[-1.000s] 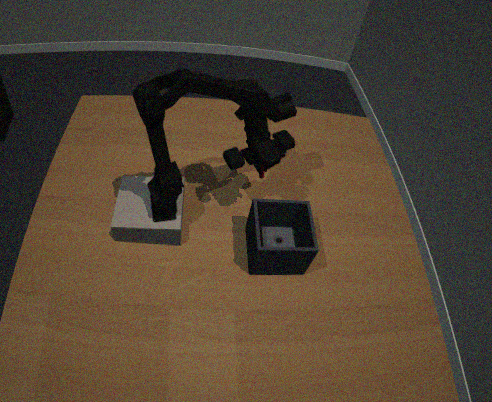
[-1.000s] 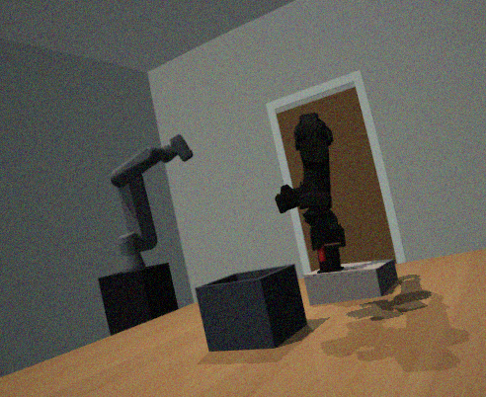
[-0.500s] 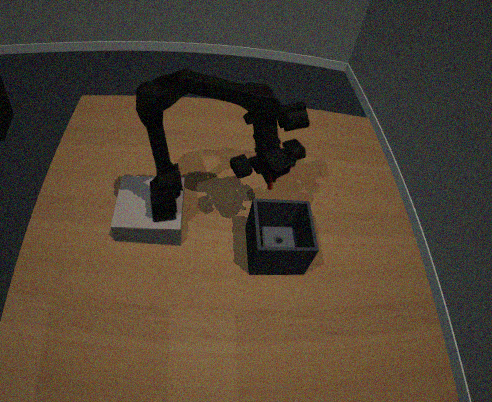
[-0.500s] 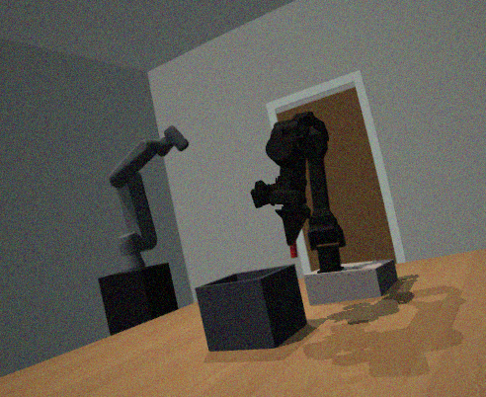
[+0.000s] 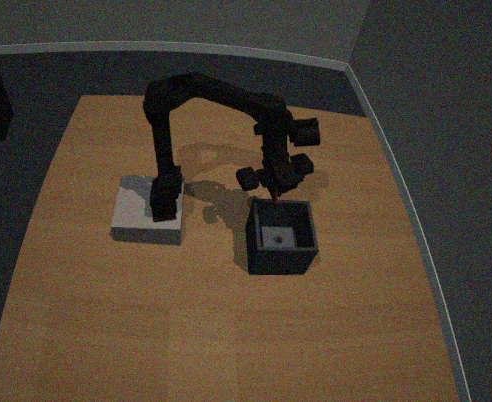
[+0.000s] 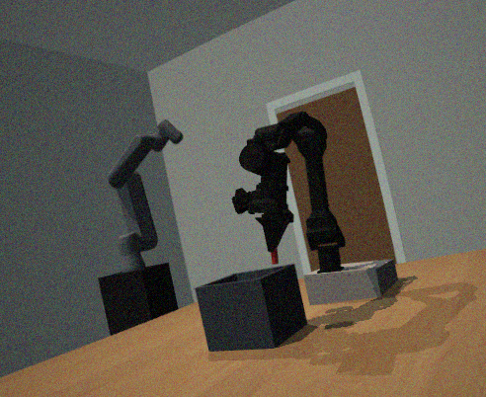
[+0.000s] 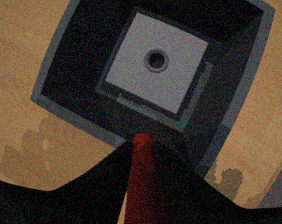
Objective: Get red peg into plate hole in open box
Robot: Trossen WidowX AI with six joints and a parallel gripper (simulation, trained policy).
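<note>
Now: gripper tip 20 mm short of the light grey plate, 60 mm to the left of it and 130 mm above it. Round my gripper tip: red peg: 10 mm to the left, 10 mm above.
</note>
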